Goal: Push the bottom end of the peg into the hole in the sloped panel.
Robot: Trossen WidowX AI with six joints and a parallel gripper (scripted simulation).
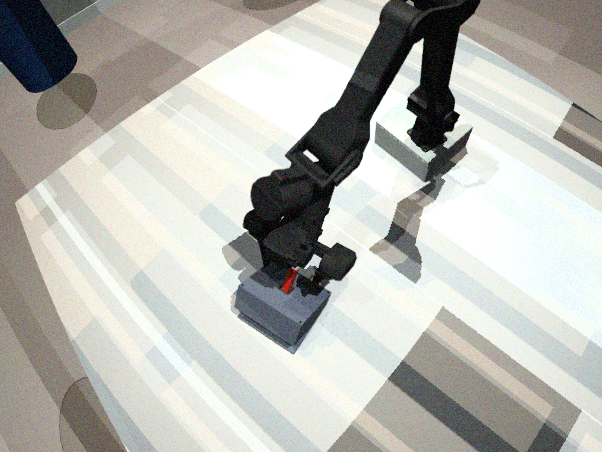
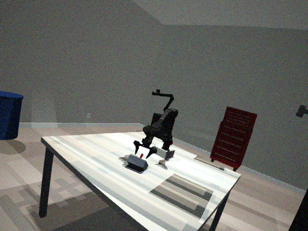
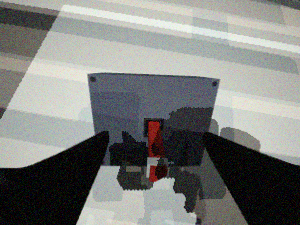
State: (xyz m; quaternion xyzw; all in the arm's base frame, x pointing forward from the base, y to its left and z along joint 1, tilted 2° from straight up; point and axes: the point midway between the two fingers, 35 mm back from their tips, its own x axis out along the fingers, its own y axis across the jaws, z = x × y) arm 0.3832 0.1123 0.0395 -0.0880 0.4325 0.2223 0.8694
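Right now the red peg is 10 mm behind my gripper tip. From my gripper tip the other things lie so: sloped panel: 40 mm below, 20 mm ahead, 10 mm to the left.
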